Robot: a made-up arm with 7 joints. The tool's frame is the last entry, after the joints.
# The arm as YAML. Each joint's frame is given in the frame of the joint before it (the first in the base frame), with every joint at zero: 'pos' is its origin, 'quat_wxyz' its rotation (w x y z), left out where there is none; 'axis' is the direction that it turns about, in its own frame. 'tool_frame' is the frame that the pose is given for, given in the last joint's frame.
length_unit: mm
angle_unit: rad
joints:
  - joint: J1
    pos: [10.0, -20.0, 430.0]
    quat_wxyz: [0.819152, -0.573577, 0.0, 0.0]
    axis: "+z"
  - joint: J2
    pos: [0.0, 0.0, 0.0]
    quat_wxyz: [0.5, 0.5, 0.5, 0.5]
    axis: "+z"
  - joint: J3
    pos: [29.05, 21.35, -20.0]
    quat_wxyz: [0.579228, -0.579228, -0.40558, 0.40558]
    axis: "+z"
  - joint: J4
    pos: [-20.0, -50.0, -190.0]
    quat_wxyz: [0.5, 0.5, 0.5, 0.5]
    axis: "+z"
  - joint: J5
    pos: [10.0, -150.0, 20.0]
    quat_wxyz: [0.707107, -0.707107, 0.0, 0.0]
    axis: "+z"
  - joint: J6
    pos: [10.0, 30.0, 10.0]
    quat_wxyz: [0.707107, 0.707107, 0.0, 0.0]
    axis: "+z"
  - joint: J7
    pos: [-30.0, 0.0, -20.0]
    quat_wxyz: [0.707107, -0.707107, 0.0, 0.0]
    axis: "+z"
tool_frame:
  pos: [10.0, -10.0, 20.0]
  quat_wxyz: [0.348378, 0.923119, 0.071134, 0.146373]
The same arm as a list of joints. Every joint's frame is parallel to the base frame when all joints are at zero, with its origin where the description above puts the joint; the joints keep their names.
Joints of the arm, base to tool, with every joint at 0 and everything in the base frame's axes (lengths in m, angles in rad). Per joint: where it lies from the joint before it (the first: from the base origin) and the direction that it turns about. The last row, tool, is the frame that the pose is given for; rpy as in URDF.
J1: axis 0 0.9397 0.342 origin 0.01 -0.02 0.43
J2: axis +x origin 0 0 0
J3: axis +z origin -0.02 0.03 -0.02
J4: axis +y origin 0.05 -0.02 -0.19
J5: axis +z origin -0.01 0.02 -0.15
J6: axis +y origin -0.01 -0.03 0.01
J7: axis +z origin 0.03 -0.02 0
tool: origin -0.01 0.01 0.02 rpy 2.3927 -0.2225 -2.9

